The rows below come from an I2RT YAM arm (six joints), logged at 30 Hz.
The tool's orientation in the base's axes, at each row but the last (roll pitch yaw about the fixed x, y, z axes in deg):
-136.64, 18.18, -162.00
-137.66, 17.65, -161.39
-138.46, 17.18, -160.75
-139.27, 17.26, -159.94
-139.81, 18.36, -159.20
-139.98, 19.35, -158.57
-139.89, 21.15, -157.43
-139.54, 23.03, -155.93
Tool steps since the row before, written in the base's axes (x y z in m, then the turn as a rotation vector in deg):
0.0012, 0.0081, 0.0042, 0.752, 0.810, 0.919
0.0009, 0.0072, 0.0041, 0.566, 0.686, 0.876
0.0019, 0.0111, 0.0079, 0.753, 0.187, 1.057
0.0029, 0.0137, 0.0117, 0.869, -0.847, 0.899
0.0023, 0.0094, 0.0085, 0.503, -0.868, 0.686
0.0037, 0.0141, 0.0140, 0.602, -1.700, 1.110
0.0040, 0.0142, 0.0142, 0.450, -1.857, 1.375
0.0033, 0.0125, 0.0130, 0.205, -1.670, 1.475
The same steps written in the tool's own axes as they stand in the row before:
-0.0048, 0.0034, -0.0071, -1.204, -0.002, -0.785
-0.0042, 0.0028, -0.0066, -0.985, -0.061, -0.764
-0.0075, 0.0034, -0.0110, -1.050, -0.572, -0.538
-0.0106, 0.0031, -0.0145, -0.769, -1.287, 0.181
-0.0079, 0.0020, -0.0100, -0.370, -1.144, 0.181
-0.0127, 0.0024, -0.0155, -0.310, -2.067, 0.342
-0.0137, 0.0024, -0.0151, -0.219, -2.339, 0.153
-0.0126, 0.0020, -0.0132, -0.122, -2.230, -0.136

